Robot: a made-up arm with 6 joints.
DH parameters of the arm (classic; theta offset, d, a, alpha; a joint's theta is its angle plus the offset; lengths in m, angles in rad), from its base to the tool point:
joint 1: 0 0.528 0.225 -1.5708
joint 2: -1.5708 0 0.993 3.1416
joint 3: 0 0 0.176 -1.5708
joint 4: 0 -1.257 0 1.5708
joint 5: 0 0 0 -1.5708
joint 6: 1.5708 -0.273 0 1.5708
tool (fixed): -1.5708 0 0 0
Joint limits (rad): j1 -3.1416..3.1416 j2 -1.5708..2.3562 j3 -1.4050..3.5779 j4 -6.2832..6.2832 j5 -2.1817..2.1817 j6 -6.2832..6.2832
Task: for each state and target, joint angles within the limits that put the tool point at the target. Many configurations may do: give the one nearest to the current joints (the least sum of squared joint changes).
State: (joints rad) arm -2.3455 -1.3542 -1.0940 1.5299 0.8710 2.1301
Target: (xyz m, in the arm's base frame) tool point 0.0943 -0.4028 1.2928
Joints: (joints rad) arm -2.0406 -1.5708 -1.0847 1.5948 1.3524 2.1301
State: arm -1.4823 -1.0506 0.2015 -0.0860 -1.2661 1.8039
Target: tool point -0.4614 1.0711 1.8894
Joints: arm -1.1607 -1.4853 0.4543 -0.0148 -1.2786 1.8039
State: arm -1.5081 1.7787 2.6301 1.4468 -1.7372 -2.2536
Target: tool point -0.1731 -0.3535 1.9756
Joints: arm -1.2722 1.0310 3.1573 1.5741 -1.7331 -2.2536
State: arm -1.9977 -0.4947 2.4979 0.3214 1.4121 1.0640
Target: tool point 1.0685 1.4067 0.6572
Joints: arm -2.1701 -0.8029 2.4430 0.3428 1.3140 1.0640
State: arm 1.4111 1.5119 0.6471 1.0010 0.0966 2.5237
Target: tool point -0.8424 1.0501 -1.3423
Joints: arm 2.2121 1.9244 0.3434 1.0267 0.2020 2.5237
